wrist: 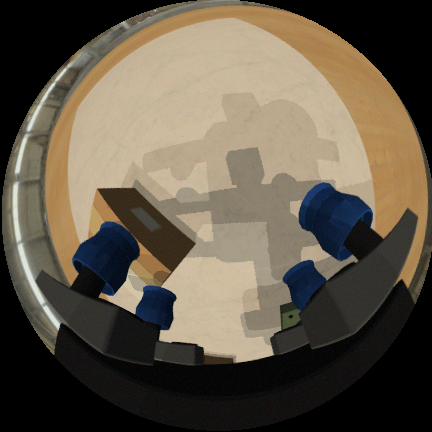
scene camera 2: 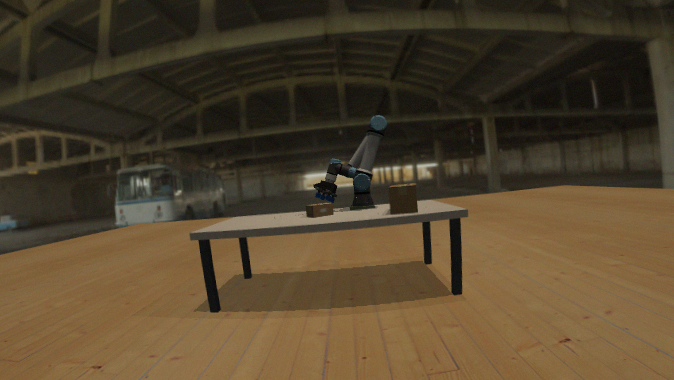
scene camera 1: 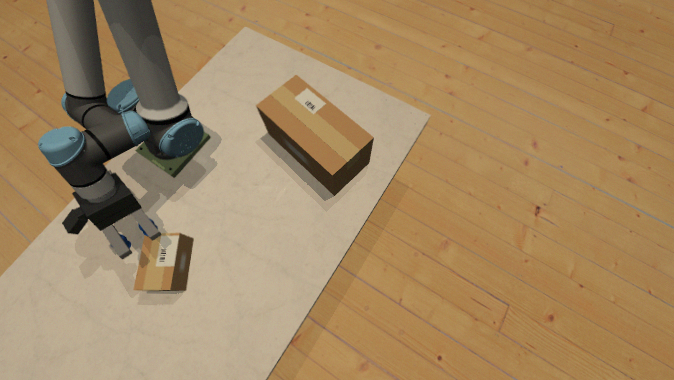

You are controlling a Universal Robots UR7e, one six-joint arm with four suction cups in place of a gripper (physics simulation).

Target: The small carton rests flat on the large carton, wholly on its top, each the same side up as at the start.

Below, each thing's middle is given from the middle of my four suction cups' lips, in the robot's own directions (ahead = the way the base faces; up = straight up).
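There's a large carton (scene camera 1: 332, 147) that's 180 mm ahead of my suction cup, 540 mm to the left of it and 20 mm below it. As for the small carton (scene camera 1: 164, 263), my suction cup is 140 mm short of it and 60 mm above it.
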